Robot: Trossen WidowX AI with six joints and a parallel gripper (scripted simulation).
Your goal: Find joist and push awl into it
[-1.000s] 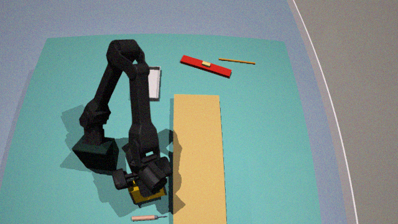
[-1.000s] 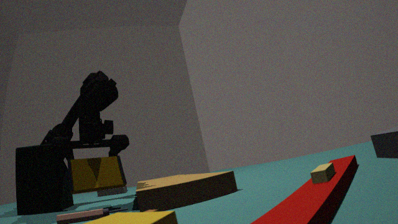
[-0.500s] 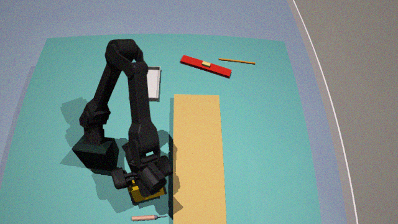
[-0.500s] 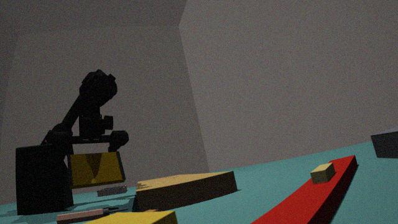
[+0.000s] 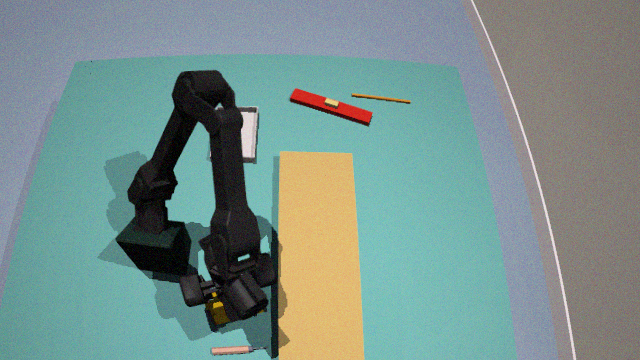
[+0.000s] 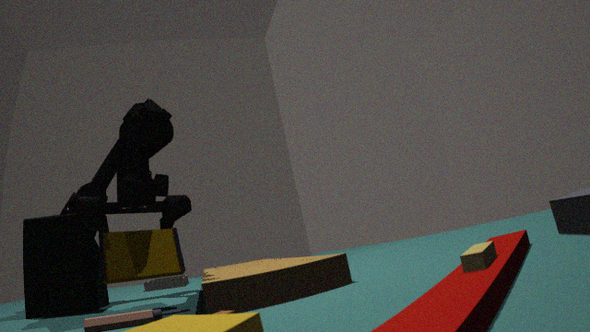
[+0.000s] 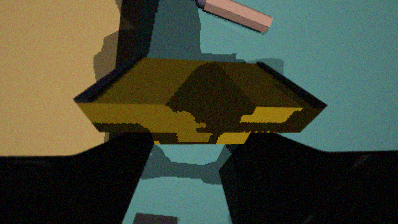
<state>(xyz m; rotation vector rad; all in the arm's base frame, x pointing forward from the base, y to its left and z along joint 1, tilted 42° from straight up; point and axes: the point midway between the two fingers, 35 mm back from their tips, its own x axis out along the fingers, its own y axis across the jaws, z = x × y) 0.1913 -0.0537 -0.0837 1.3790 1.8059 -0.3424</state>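
The stud finder lies 10 mm to the right of my gripper tip and 10 mm behind it. From my gripper tip the other things lie so: square indicator: 30 mm behind, 10 mm to the right; then awl: 110 mm to the right, 70 mm below, 40 mm ahead; then tray: 440 mm to the left, 80 mm behind, 60 mm below.
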